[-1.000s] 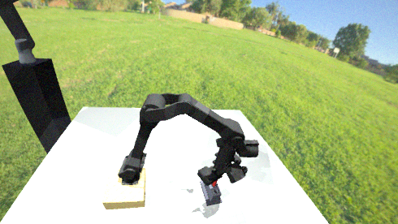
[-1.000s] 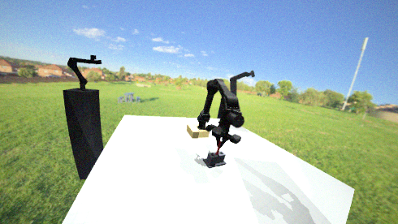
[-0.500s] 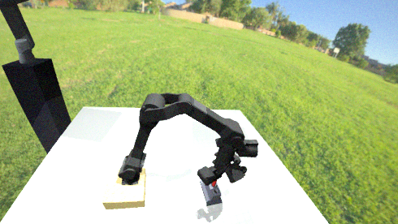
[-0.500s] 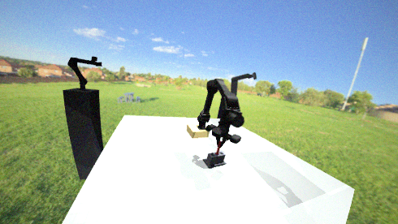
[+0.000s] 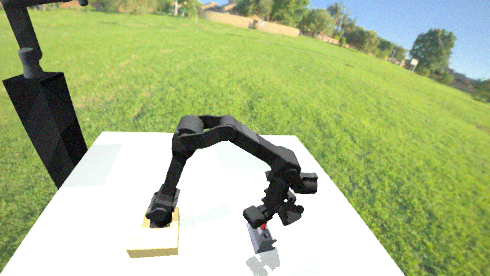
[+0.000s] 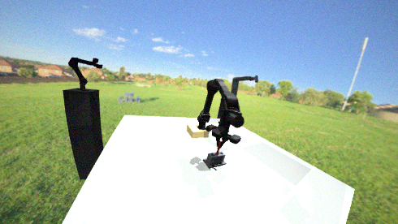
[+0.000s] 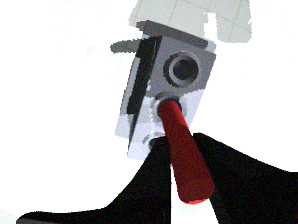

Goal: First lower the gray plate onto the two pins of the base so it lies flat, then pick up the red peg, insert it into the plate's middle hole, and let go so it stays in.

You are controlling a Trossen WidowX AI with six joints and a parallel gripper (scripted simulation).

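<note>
My gripper tip is right at the red peg. The rest, counted from my gripper tip: gray plate: 5 cm below; gray base: 9 cm below.
</note>
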